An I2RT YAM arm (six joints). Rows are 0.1 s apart.
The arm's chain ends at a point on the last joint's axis. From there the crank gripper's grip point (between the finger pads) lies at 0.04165 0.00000 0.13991 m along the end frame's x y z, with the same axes.
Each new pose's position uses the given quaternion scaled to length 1; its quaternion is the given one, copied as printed.
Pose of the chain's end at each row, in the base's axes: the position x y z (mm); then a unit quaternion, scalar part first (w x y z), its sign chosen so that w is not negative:
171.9, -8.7, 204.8, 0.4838, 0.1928, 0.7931, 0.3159
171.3, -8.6, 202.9, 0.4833, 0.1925, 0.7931, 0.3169
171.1, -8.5, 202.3, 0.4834, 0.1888, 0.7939, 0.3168
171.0, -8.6, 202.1, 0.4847, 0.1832, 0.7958, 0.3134
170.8, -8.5, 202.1, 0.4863, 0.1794, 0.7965, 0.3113
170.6, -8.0, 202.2, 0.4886, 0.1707, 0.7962, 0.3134
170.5, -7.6, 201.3, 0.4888, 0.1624, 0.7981, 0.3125
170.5, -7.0, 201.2, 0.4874, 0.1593, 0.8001, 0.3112
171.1, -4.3, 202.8, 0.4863, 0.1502, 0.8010, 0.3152
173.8, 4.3, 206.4, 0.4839, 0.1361, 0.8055, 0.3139
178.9, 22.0, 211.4, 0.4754, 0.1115, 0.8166, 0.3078
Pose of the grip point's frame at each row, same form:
277.2, 60.8, 131.4, 0.4838, 0.1928, 0.7931, 0.3159
276.5, 61.2, 129.6, 0.4833, 0.1925, 0.7931, 0.3169
276.0, 61.6, 128.9, 0.4834, 0.1888, 0.7939, 0.3168
275.7, 61.1, 128.1, 0.4847, 0.1832, 0.7958, 0.3134
275.5, 61.0, 127.9, 0.4863, 0.1794, 0.7965, 0.3113
275.1, 62.6, 128.6, 0.4886, 0.1707, 0.7962, 0.3134
274.3, 63.5, 127.3, 0.4888, 0.1624, 0.7981, 0.3125
273.8, 64.2, 126.5, 0.4874, 0.1593, 0.8001, 0.3112
273.3, 68.7, 128.4, 0.4863, 0.1502, 0.8010, 0.3152
274.2, 78.4, 130.7, 0.4839, 0.1361, 0.8055, 0.3139
275.3, 97.3, 131.8, 0.4754, 0.1115, 0.8166, 0.3078

